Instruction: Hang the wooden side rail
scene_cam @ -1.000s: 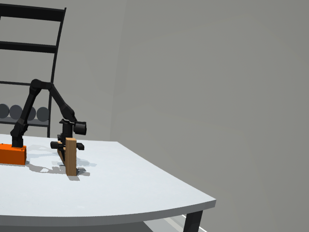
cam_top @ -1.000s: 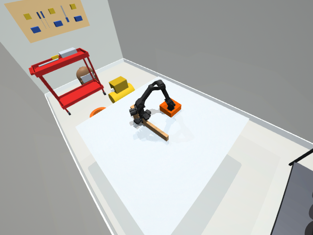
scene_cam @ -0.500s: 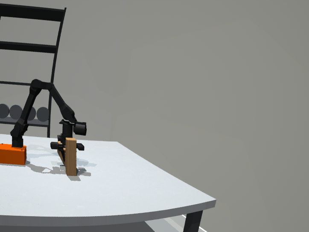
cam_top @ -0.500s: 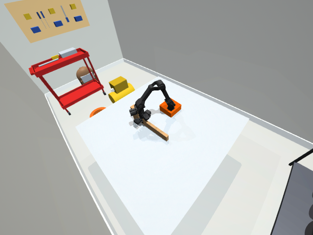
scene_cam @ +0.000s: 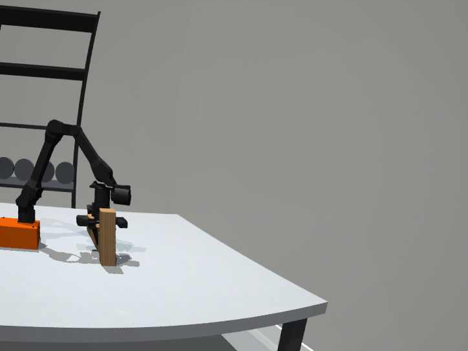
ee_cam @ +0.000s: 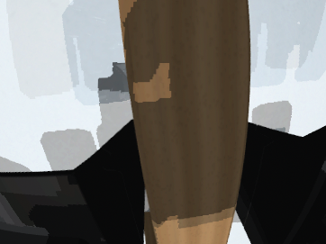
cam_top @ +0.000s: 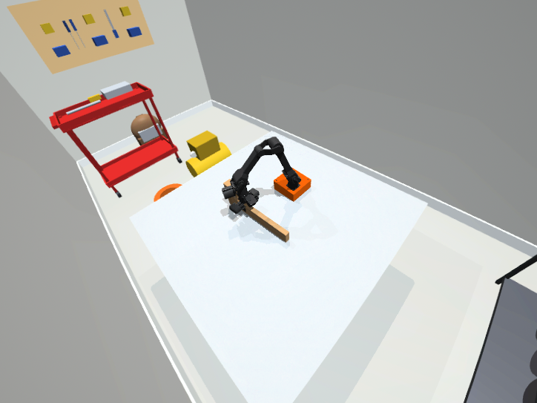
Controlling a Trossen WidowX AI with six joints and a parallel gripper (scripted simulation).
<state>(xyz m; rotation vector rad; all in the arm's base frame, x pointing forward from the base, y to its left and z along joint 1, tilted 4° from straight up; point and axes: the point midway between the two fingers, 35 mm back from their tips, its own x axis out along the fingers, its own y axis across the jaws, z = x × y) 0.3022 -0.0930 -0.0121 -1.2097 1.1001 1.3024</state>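
Now: the wooden headboard post 10 mm ahead of my gripper tip, 120 mm to the right of it and 50 mm above it.
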